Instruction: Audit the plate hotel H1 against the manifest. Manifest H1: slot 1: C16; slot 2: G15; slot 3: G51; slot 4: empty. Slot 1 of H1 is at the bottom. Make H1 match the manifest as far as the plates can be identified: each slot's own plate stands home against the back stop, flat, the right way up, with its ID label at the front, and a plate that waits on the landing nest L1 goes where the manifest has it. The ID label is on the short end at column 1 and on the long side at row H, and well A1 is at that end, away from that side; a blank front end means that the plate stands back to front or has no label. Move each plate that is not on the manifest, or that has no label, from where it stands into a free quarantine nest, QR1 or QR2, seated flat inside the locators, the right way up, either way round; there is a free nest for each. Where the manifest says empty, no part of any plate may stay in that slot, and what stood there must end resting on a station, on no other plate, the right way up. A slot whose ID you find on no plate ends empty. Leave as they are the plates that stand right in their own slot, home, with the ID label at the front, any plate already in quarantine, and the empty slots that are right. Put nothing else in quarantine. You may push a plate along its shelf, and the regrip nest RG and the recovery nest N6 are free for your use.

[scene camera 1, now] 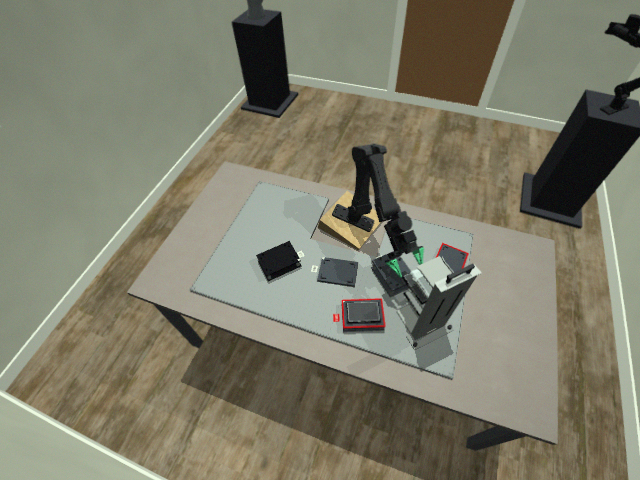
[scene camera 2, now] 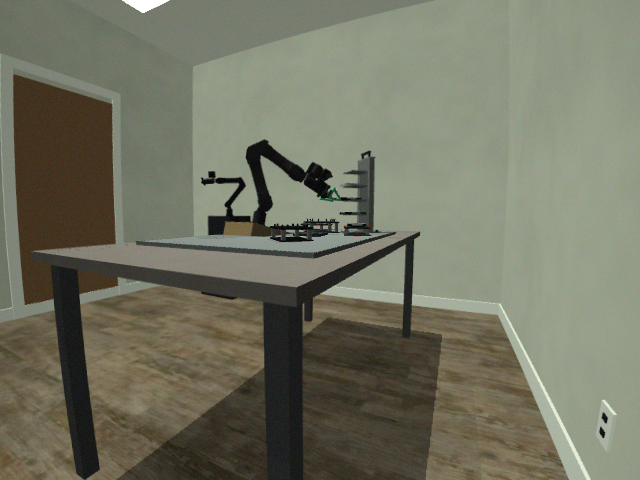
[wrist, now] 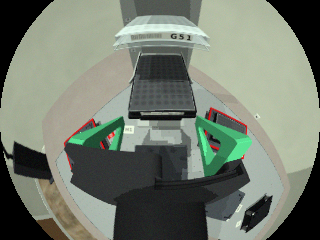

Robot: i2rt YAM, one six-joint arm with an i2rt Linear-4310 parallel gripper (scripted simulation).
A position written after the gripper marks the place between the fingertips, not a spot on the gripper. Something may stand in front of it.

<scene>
In view: the gripper point(wrist: 159, 120) and a pale plate labelled G51 point(wrist: 155, 30).
</scene>
